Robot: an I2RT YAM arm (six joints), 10 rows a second.
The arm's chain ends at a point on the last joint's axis. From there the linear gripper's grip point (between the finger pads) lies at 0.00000 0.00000 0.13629 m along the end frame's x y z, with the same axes.
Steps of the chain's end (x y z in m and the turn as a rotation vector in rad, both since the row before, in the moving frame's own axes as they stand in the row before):
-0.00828, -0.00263, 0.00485, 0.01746, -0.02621, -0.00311
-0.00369, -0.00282, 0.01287, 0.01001, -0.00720, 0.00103
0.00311, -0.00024, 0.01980, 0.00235, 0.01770, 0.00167
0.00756, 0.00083, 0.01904, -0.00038, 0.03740, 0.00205
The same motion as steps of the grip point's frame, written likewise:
-0.01186, -0.00500, 0.00478, 0.01746, -0.02621, -0.00311
-0.00467, -0.00418, 0.01286, 0.01001, -0.00720, 0.00103
0.00552, -0.00056, 0.01978, 0.00235, 0.01770, 0.00167
0.01266, 0.00089, 0.01894, -0.00038, 0.03740, 0.00205

